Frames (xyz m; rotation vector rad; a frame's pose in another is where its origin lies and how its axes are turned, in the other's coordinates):
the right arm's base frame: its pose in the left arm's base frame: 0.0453 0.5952 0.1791 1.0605 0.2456 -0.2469
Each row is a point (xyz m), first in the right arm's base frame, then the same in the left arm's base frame.
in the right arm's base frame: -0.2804 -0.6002 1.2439
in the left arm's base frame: -0.3102 -0.7575 0.3520
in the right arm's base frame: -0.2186 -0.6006 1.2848
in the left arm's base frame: -0.2486 -0.7988 0.3512
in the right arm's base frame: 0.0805 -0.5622 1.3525
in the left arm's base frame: 0.0517 -0.8649 0.3201
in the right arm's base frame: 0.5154 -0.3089 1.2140
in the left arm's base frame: 0.5318 -0.6602 0.3276
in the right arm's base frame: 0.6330 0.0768 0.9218
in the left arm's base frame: 0.7416 -0.2326 0.4729
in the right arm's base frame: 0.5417 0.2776 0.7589
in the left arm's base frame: 0.7057 0.0120 0.5916
